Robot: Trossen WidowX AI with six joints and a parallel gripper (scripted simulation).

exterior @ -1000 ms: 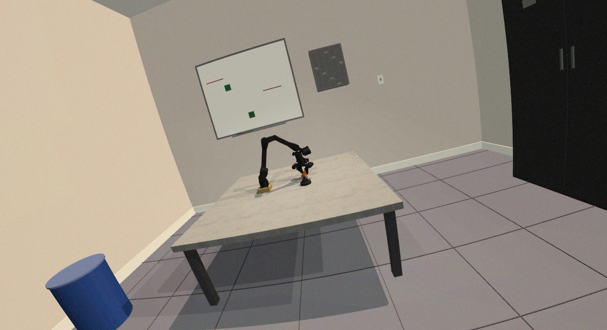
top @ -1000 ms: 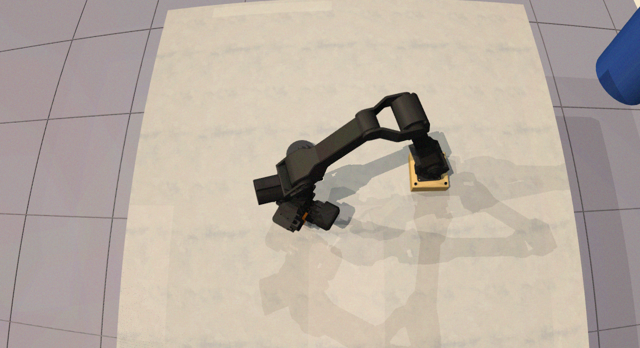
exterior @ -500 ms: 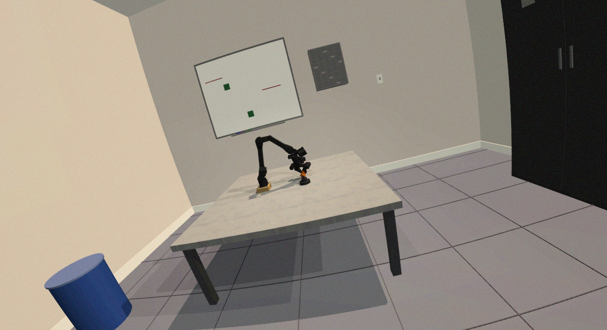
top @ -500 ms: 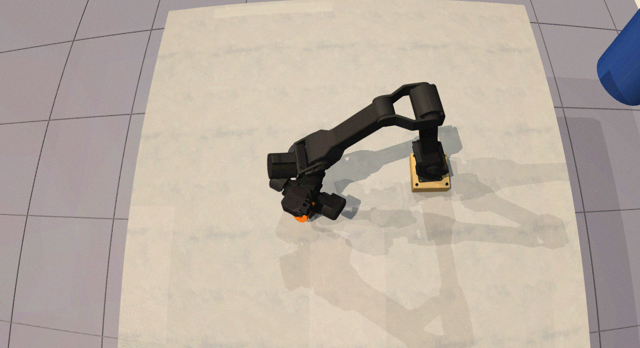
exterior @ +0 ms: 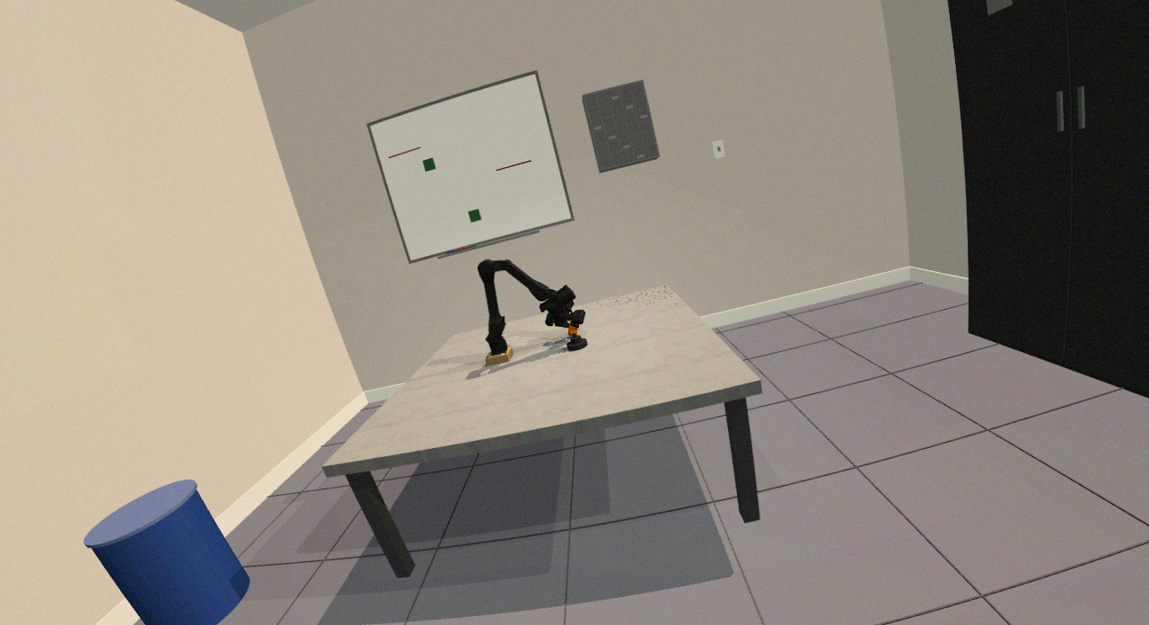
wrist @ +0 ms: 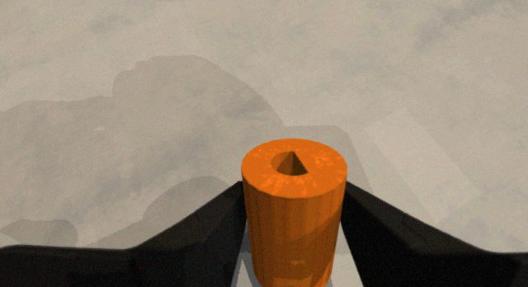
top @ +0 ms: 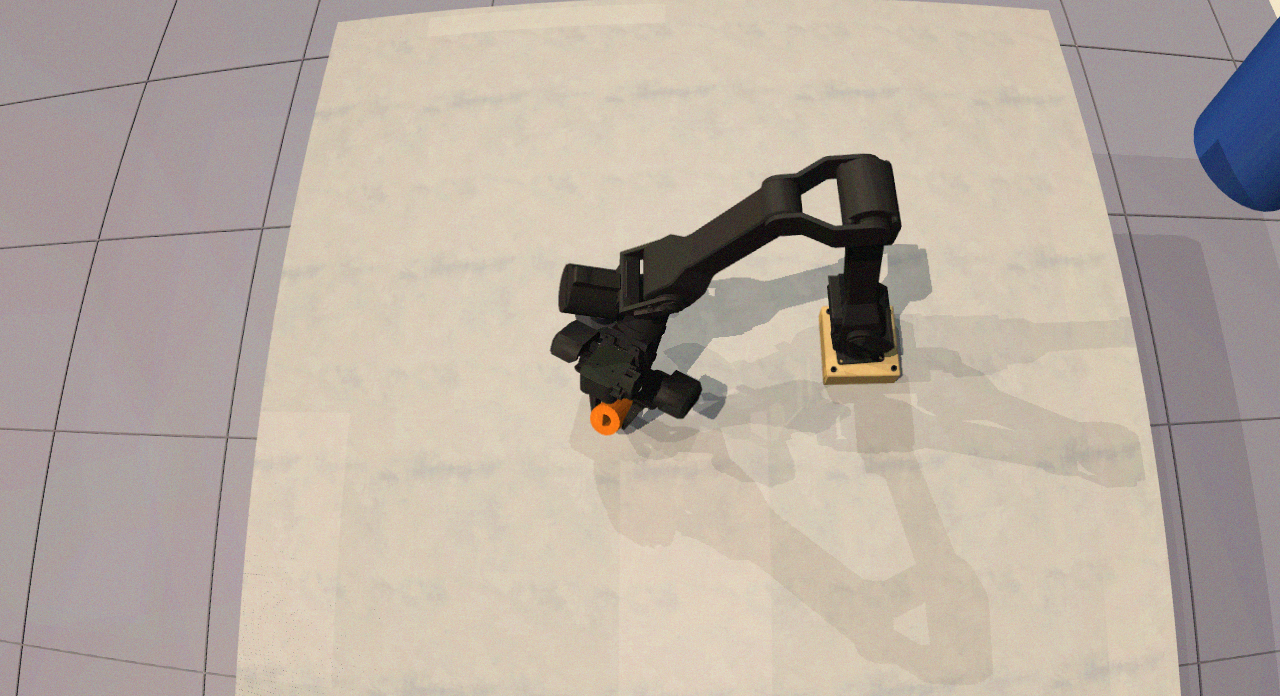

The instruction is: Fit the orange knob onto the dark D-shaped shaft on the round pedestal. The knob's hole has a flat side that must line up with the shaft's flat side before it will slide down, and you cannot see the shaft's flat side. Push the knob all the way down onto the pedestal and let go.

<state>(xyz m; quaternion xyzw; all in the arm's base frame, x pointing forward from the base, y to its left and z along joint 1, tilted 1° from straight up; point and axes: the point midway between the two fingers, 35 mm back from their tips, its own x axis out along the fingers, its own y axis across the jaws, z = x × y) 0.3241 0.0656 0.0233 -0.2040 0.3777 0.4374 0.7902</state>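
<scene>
My gripper tip is now 10 mm past the orange knob and 10 mm to the left of it. Round my gripper tip: dark round pedestal 160 mm to the right, 10 mm below.
</scene>
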